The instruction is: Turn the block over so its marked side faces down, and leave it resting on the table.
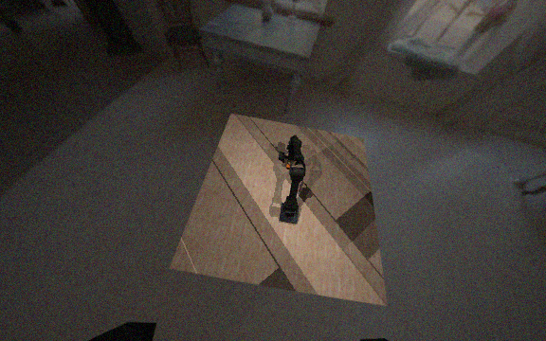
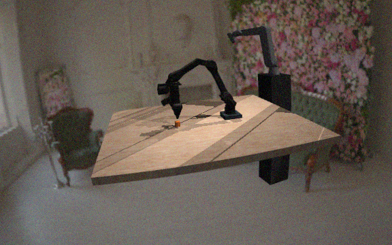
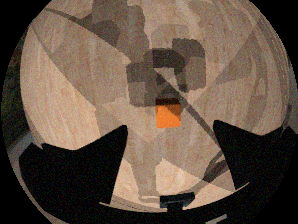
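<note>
Now: gripper tip 1 cm past the orange block and 4 cm above it.
</note>
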